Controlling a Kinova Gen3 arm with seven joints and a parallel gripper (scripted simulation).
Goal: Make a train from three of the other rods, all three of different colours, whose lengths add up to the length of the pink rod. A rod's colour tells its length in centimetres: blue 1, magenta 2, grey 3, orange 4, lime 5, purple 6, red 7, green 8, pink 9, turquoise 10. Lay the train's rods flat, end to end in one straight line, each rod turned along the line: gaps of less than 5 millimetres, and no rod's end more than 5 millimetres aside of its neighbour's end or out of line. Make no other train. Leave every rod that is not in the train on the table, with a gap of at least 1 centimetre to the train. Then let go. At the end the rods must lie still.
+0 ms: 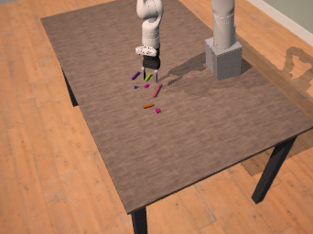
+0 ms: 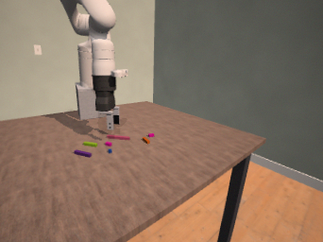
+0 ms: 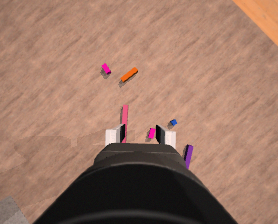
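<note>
Now: hand 60 mm short of the blue rod, 40 mm to the left of it and 80 mm above it. The rest, counted from my hand: orange rod (60 mm ahead, 100 mm to the left, 80 mm below); pink rod (20 mm behind, 30 mm to the left, 80 mm below); lime rod (30 mm behind, 80 mm to the right, 80 mm below).
</note>
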